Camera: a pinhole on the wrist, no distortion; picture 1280 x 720 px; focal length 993.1 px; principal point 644.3 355.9 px. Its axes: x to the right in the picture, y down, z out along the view. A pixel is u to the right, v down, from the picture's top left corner.
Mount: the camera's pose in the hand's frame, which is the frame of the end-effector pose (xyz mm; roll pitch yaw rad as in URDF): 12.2 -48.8 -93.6 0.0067 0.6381 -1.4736
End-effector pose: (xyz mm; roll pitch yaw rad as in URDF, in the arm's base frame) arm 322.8 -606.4 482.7 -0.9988 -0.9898 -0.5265
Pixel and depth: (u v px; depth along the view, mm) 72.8 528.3 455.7
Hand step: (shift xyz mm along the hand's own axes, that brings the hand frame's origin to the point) 93.8 -102.2 429.1
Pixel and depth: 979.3 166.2 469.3
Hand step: -40.7 -462.2 188.6
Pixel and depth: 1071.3 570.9 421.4
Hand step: 138.7 -435.3 137.4
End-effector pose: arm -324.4 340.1 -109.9 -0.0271 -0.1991 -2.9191
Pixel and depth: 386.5 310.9 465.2
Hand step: 5.6 -230.3 351.9
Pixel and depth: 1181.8 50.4 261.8
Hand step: -43.6 -324.9 31.8
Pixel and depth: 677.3 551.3 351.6
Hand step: 100.0 -260.4 182.2
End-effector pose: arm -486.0 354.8 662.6 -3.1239 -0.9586 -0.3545
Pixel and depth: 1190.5 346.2 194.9
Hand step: 28.6 -250.3 -0.9
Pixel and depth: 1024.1 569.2 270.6
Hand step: 92.0 -286.7 62.4
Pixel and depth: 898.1 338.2 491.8
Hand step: 38.4 -442.0 226.5
